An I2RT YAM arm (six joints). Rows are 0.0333 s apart.
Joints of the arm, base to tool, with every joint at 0 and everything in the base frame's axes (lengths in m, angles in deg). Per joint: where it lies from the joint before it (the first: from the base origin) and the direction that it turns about. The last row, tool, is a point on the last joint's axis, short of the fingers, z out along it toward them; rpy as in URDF.
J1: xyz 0 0 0.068 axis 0 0 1
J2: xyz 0.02 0.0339 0.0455 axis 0 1 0
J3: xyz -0.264 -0.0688 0 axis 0 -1 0
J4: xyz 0.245 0.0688 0.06 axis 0 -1 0
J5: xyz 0.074 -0.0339 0.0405 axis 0 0 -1
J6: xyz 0.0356 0 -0.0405 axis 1 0 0
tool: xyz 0 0 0 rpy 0 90 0
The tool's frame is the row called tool.
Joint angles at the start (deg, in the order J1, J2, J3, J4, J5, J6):
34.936 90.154 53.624 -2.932 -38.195 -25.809
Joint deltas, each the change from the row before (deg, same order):
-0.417 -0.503 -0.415 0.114 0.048 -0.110
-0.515 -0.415 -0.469 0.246 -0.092 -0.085
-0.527 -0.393 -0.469 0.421 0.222 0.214
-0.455 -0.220 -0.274 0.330 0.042 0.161
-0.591 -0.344 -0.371 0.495 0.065 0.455
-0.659 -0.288 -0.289 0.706 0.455 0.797
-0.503 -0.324 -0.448 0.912 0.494 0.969
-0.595 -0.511 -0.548 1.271 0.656 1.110
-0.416 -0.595 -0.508 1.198 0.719 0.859
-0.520 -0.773 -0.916 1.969 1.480 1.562
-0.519 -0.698 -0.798 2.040 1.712 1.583
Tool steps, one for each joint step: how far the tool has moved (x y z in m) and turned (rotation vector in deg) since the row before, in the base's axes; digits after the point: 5 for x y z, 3 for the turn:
-0.00007 -0.00301 0.00062 0.074 -0.277 -0.399
0.00030 -0.00332 0.00005 0.143 -0.199 -0.401
0.00066 -0.00331 0.00009 0.111 -0.182 -0.805
0.00092 -0.00252 0.00013 0.158 -0.108 -0.567
0.00110 -0.00332 0.00049 0.305 -0.028 -0.864
0.00196 -0.00345 0.00084 0.304 -0.067 -1.404
0.00117 -0.00291 0.00046 0.379 -0.004 -1.361
0.00129 -0.00352 0.00139 0.584 -0.316 -1.648
0.00059 -0.00279 0.00195 0.537 -0.590 -1.403
0.00064 -0.00387 0.00165 0.698 -0.675 -2.460
0.00109 -0.00373 0.00204 0.742 -0.812 -2.669

